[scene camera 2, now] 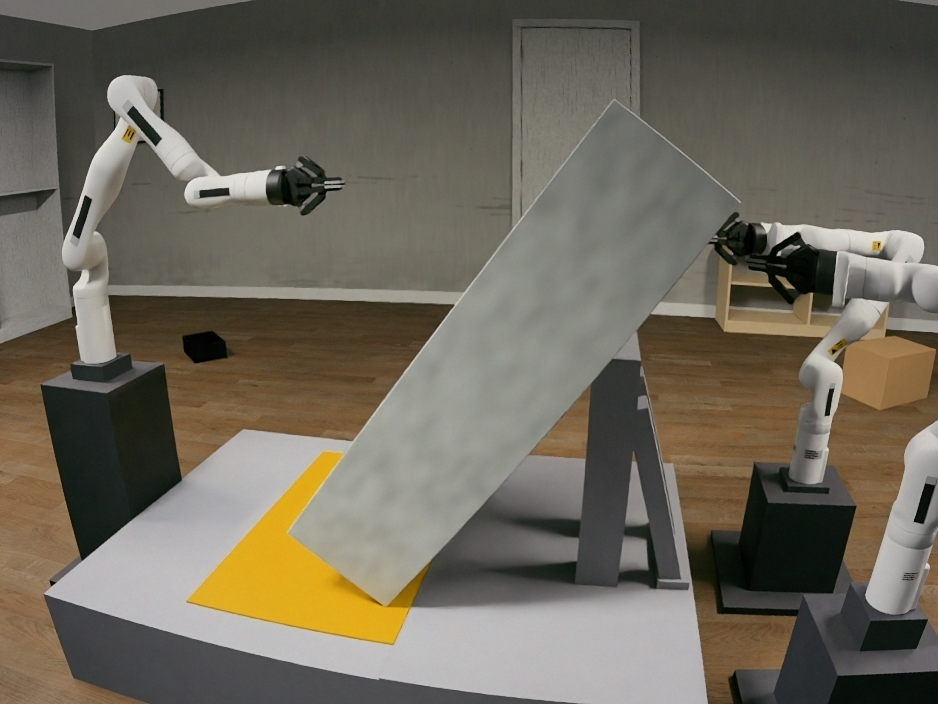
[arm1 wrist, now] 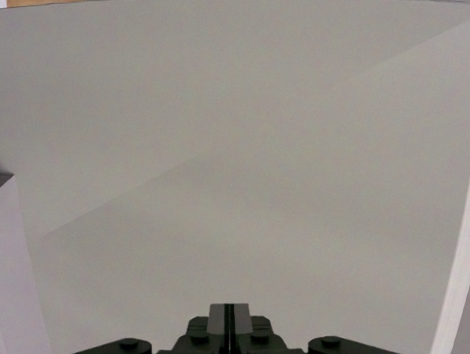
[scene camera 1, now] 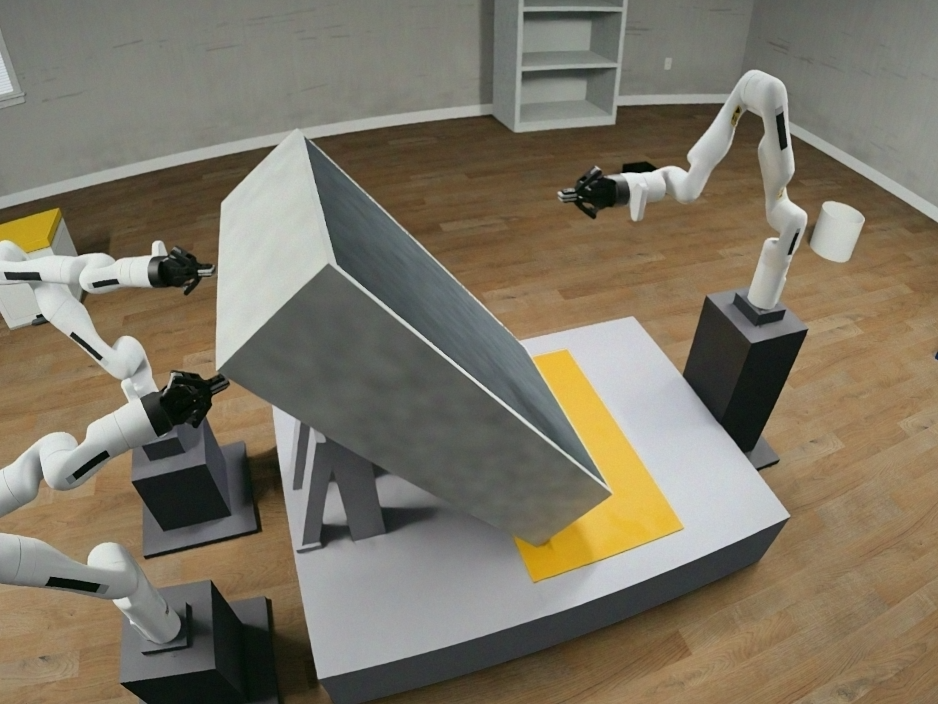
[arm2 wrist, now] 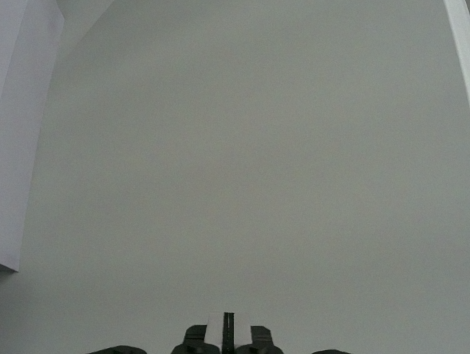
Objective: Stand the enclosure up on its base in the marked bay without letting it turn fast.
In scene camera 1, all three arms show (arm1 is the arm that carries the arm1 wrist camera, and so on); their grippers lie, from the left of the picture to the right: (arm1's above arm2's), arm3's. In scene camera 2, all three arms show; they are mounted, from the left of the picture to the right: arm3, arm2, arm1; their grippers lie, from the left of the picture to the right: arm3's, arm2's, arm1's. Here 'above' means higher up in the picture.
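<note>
The grey enclosure [scene camera 1: 409,394] [scene camera 2: 500,363] leans steeply, its lower edge on the yellow marked bay [scene camera 1: 606,447] [scene camera 2: 257,568] and its raised end above a grey trestle [scene camera 1: 362,492] [scene camera 2: 609,469]. A grey panel, apparently the enclosure, fills most of both wrist views. Arm1's gripper [arm1 wrist: 229,320] [scene camera 1: 206,269] [scene camera 2: 756,262] is shut and empty near the raised end; scene camera 2 shows a gap. Arm2's gripper [arm2 wrist: 228,327] [scene camera 1: 219,383] [scene camera 2: 716,240] is shut and empty at the raised end; contact is unclear. Arm3's gripper [scene camera 1: 565,195] [scene camera 2: 334,184] is shut and empty, apart from the enclosure.
A broad low platform [scene camera 1: 424,606] [scene camera 2: 568,636] carries the bay and trestle. Arm3's dark pedestal [scene camera 1: 738,378] [scene camera 2: 113,454] stands on the side opposite arm1 and arm2. A cardboard box [scene camera 2: 887,371] and a white cylinder [scene camera 1: 837,231] are farther off.
</note>
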